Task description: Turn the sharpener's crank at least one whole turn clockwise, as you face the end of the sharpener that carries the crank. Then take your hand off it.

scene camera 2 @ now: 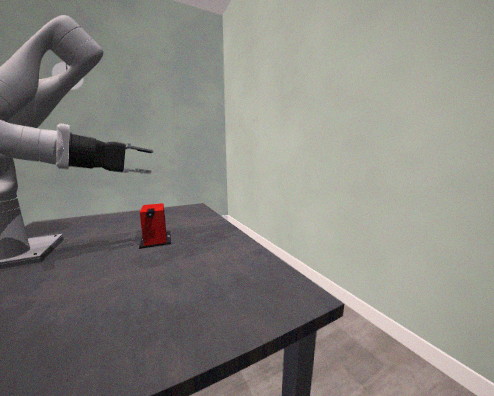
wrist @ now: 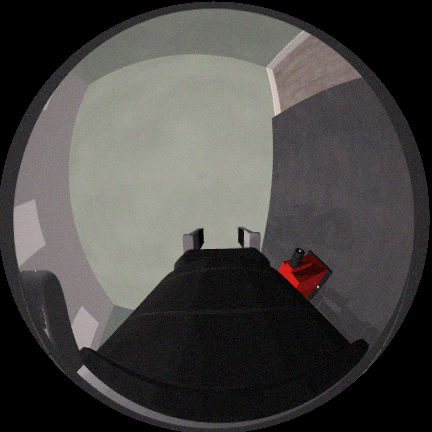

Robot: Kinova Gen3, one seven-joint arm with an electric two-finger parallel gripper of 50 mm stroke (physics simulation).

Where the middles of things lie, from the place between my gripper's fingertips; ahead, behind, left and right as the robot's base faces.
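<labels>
The red sharpener [scene camera 2: 157, 237] is 220 mm below my hand, and 130 mm to the left of it.
</labels>
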